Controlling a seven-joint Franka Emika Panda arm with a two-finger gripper.
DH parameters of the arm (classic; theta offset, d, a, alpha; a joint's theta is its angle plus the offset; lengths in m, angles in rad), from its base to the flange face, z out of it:
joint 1: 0 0.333 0 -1.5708
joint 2: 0 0 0 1.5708
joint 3: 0 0.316 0.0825 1.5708
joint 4: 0 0 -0.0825 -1.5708
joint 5: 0 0.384 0 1.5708
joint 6: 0 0 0.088 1.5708
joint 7: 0 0.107 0 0
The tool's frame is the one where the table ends.
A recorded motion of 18 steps. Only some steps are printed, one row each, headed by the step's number.
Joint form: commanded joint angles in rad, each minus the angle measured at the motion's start. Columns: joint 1, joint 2, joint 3, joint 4, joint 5, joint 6, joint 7.
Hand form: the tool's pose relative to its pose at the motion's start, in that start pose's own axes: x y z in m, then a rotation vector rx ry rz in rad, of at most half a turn. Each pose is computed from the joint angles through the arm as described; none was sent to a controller.
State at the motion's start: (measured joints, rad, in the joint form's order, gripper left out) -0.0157 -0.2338 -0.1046 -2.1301 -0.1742 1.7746 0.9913
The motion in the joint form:
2: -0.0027 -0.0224 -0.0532 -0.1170 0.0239 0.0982 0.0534
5: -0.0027 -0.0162 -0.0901 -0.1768 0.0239 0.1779 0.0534
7: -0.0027 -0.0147 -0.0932 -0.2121 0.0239 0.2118 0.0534
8: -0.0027 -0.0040 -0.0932 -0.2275 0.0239 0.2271 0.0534
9: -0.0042 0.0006 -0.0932 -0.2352 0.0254 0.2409 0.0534
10: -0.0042 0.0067 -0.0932 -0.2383 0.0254 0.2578 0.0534
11: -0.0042 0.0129 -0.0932 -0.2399 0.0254 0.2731 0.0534
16: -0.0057 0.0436 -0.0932 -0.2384 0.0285 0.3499 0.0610
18: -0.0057 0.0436 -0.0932 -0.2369 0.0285 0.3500 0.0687
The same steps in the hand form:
2: 0.0075 0.0172 0.0420 0.0237 -0.0431 0.0953
5: 0.0157 0.0244 0.0691 0.0402 -0.0509 0.1209
7: 0.0124 0.0250 0.0834 0.0396 -0.0549 0.1187
8: 0.0106 0.0234 0.0937 0.0307 -0.0603 0.1155
9: 0.0105 0.0227 0.0981 0.0327 -0.0607 0.1163
10: 0.0111 0.0208 0.1006 0.0390 -0.0560 0.1158
11: 0.0119 0.0188 0.1026 0.0449 -0.0513 0.1154
16: 0.0181 0.0087 0.1084 0.0842 -0.0245 0.1256
18: 0.0184 0.0086 0.1077 0.0854 -0.0239 0.1335

